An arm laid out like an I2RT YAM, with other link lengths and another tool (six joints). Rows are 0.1 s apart.
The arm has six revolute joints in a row. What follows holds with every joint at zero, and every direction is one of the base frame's.
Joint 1 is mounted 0.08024 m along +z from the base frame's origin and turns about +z.
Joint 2 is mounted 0.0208 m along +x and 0.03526 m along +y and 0.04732 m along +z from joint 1 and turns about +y.
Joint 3 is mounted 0.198 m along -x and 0.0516 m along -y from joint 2 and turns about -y.
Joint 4 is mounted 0.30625 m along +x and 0.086 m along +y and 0.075 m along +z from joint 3 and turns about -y.
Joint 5 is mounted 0.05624 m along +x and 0.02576 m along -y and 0.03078 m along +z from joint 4 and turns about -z.
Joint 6 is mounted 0.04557 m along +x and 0.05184 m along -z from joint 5 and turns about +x.
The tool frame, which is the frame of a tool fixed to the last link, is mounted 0.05 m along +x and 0.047 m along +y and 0.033 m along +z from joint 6; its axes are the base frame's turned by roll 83.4, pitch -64.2 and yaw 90 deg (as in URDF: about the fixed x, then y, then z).
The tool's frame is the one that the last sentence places.
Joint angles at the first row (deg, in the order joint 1, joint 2, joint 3, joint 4, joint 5, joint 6):
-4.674, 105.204, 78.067, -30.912, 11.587, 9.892
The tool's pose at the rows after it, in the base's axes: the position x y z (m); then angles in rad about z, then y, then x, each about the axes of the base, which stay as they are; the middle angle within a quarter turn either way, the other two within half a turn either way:
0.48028 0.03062 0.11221 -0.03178 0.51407 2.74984
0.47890 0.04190 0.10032 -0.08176 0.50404 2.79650
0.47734 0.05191 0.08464 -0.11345 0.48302 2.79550
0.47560 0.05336 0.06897 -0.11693 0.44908 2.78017
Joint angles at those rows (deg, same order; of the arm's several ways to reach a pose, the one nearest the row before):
-4.277, 105.826, 77.417, -30.941, 10.833, 9.156
-3.309, 107.369, 77.384, -30.810, 9.233, 8.735
-1.914, 109.334, 77.347, -30.403, 10.248, 8.521
-1.416, 111.279, 77.351, -30.404, 11.612, 8.969

